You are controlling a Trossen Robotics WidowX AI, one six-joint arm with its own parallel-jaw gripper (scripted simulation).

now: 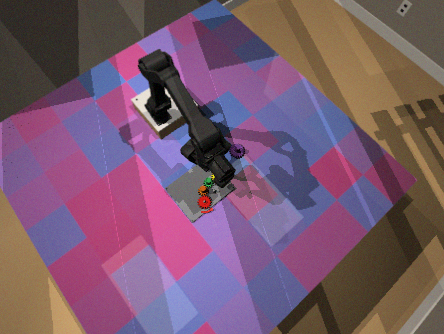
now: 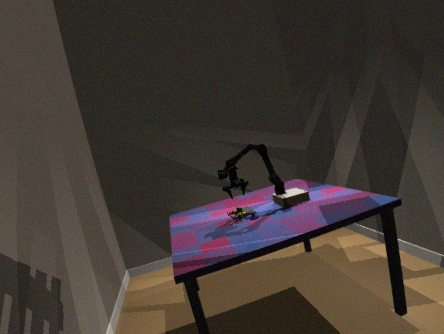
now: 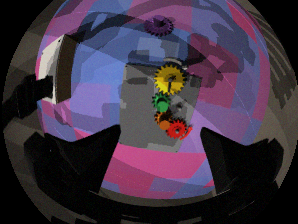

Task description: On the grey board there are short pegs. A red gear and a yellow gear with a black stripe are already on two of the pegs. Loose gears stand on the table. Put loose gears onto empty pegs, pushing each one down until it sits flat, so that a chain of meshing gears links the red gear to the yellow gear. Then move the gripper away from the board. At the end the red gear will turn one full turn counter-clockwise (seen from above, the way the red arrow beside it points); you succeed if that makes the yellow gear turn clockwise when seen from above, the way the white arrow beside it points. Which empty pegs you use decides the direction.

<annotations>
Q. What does my gripper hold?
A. Nothing.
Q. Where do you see a grey board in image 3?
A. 140, 129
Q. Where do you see a grey board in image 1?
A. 184, 192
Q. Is my gripper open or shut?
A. Open.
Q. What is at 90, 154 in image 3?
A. My gripper.
</annotations>
